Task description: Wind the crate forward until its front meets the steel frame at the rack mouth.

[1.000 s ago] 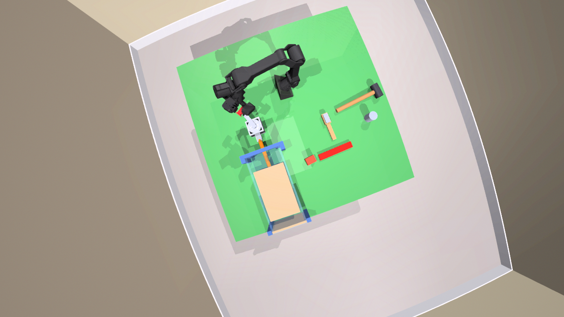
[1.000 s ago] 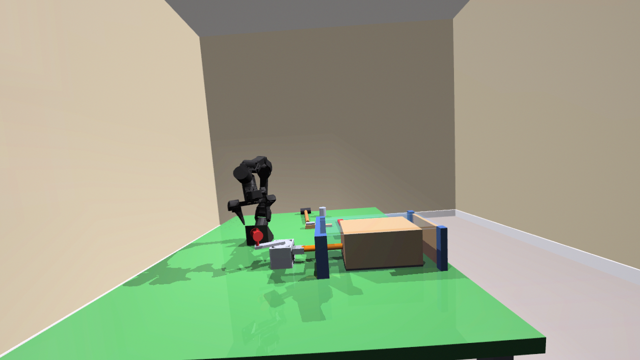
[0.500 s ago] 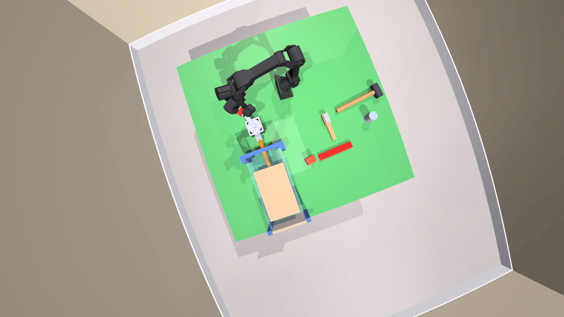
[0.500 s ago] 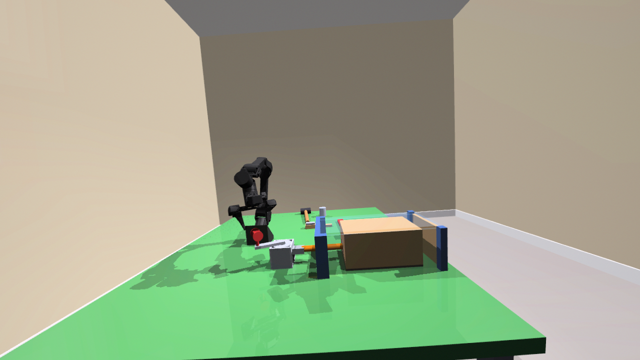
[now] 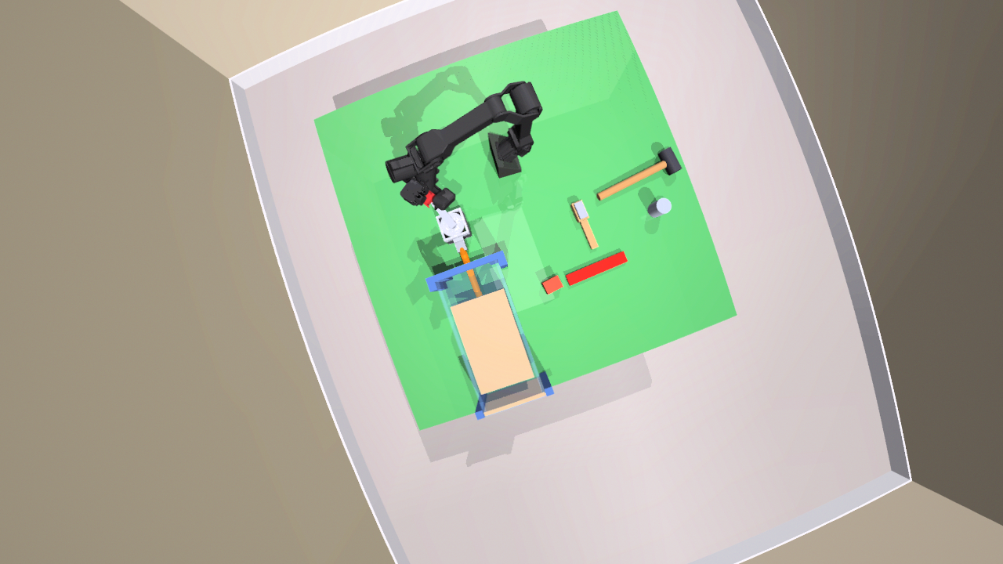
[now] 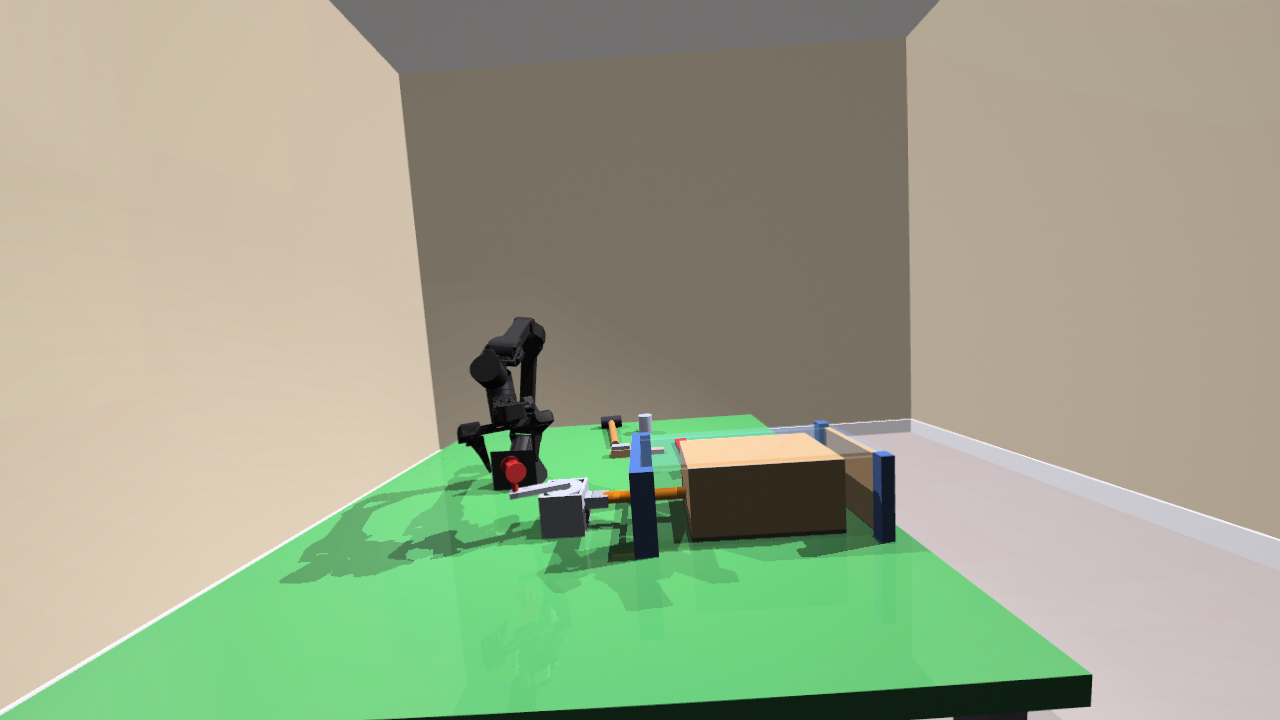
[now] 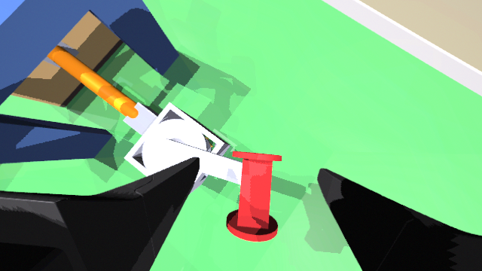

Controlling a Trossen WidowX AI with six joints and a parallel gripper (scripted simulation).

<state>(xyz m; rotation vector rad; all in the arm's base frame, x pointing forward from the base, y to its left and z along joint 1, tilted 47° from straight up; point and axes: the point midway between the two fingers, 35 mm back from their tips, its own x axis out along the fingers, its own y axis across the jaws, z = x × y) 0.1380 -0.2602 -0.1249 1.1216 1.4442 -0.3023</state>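
My gripper tip is 2 cm above the red knob, 1 cm to the right of it and 1 cm past it. The rest, counted from my gripper tip: blue steel frame 24 cm ahead, 8 cm to the left, 5 cm below; winch 13 cm below, 6 cm ahead, 5 cm to the left; winch handle 5 cm below, 3 cm to the left, 2 cm ahead.
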